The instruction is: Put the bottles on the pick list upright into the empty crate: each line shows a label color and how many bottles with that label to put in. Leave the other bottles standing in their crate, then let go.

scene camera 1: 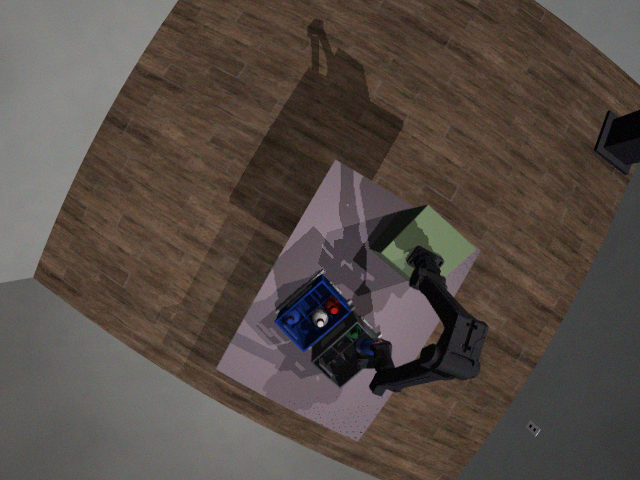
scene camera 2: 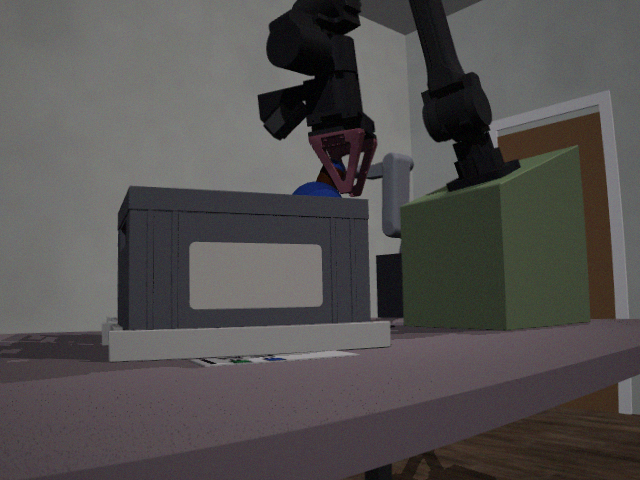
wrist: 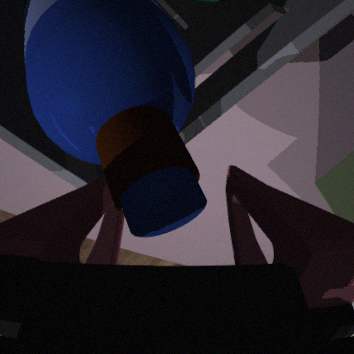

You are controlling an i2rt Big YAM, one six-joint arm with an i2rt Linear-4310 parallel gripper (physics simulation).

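Pixels of known places: gripper, fingertip midpoint: [scene camera 1: 379, 343] [scene camera 2: 350, 195] [wrist: 175, 176]; arm's base at its link origin: [scene camera 1: 425, 261] [scene camera 2: 484, 179].
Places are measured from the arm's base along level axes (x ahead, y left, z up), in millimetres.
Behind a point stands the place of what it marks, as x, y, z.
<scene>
The blue-label bottle [scene camera 1: 366, 346] {431, -16, -76} [scene camera 2: 316, 190] {459, 32, -82} [wrist: 100, 65] {445, -8, -70} leans in a corner of the dark grey crate [scene camera 1: 326, 373] {635, -103, -106} [scene camera 2: 155, 268] {648, -8, -178} [wrist: 45, 159] {456, 56, -94}, its brown neck and blue cap above the rim. My gripper [scene camera 2: 351, 193] {397, 30, -80} [wrist: 175, 176] {397, 30, -80} is partly open, its pink fingers around the neck; in the wrist view the neck is close to the left finger, with a gap to the right one. A green bottle [scene camera 1: 354, 331] {408, -80, -124} stands in the same crate. The blue crate [scene camera 1: 290, 335] {543, -326, -104} holds a blue bottle [scene camera 1: 292, 316] {472, -354, -133}, a white one [scene camera 1: 320, 318] {424, -240, -133} and a red one [scene camera 1: 332, 305] {349, -219, -137}. The pick list [scene camera 2: 315, 355] {525, 96, -268} shows green and blue patches; its numbers are unreadable.
The crates stand side by side on the pinkish table [scene camera 1: 403, 315] {270, 152, -269} [scene camera 2: 439, 372] {548, 260, -269}. A pale strip [scene camera 2: 248, 341] {563, 35, -254} runs along the grey crate's base. A large green block [scene camera 1: 454, 242] {-110, 51, 49} [scene camera 2: 449, 268] {79, -35, -165} stands to the right in scene camera 2, with the arm's base on it.
</scene>
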